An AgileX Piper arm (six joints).
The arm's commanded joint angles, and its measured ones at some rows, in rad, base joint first. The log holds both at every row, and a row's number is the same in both.
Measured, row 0:
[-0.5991, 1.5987, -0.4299, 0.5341, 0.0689, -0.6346]
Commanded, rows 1 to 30:
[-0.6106, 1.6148, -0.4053, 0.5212, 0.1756, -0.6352]
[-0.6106, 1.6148, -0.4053, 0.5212, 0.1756, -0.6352]
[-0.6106, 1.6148, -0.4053, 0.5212, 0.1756, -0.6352]
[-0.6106, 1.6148, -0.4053, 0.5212, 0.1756, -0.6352]
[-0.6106, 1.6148, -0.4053, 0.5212, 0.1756, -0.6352]
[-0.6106, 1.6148, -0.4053, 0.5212, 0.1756, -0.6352]
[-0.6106, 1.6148, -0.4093, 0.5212, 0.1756, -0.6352]
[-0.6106, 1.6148, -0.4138, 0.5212, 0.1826, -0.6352]
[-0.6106, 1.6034, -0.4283, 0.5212, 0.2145, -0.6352]
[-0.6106, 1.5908, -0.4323, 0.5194, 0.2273, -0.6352]
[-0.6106, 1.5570, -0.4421, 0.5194, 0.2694, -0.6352]
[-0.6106, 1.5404, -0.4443, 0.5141, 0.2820, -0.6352]
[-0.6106, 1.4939, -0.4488, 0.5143, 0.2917, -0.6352]
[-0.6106, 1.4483, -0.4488, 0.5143, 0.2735, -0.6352]
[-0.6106, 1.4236, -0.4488, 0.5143, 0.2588, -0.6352]
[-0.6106, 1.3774, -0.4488, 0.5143, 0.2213, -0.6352]
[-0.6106, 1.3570, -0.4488, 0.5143, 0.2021, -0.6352]
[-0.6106, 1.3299, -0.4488, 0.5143, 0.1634, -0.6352]
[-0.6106, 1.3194, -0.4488, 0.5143, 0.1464, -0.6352]
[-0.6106, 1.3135, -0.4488, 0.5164, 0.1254, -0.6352]
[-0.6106, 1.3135, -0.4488, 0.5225, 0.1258, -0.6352]
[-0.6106, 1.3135, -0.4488, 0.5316, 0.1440, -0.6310]
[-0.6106, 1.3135, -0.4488, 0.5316, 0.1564, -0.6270]
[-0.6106, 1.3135, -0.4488, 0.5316, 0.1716, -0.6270]
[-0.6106, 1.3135, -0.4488, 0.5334, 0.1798, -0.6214]
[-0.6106, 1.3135, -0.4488, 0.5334, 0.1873, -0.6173]
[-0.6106, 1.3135, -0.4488, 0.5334, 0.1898, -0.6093]
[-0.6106, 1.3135, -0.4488, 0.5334, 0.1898, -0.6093]
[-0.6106, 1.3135, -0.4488, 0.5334, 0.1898, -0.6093]
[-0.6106, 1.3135, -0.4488, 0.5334, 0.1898, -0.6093]
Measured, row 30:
[-0.6061, 1.3218, -0.4489, 0.5310, 0.1791, -0.6161]
